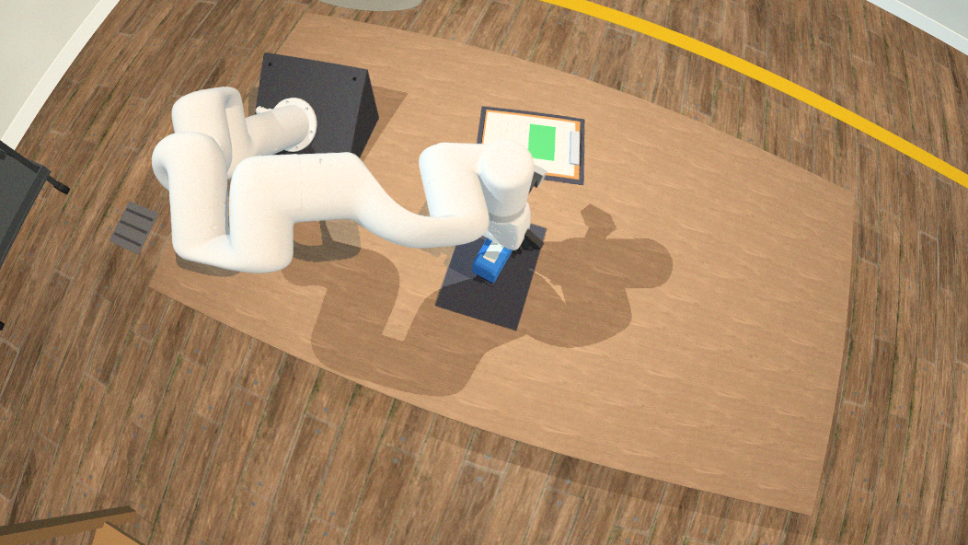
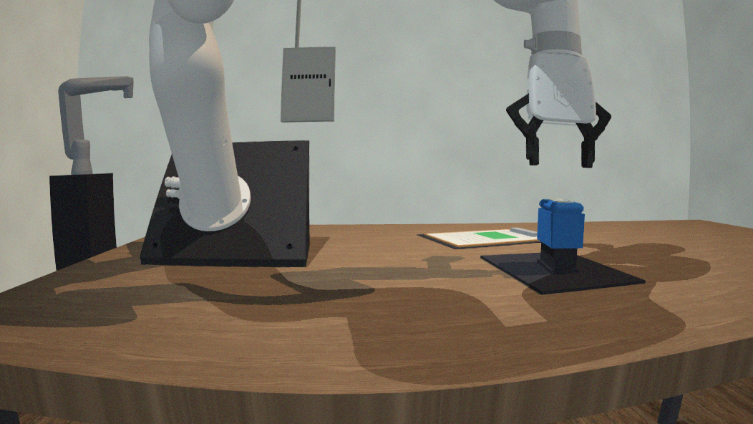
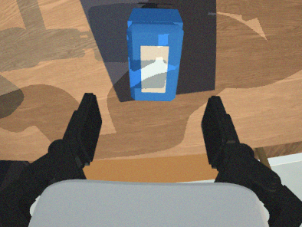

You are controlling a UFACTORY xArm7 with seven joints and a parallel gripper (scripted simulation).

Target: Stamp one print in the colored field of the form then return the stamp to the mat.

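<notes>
The blue stamp lies 11 cm below my hand. The rest, counted from my hand: form (31 cm to the left, 16 cm below, 2 cm behind); dark mat (16 cm below).
</notes>
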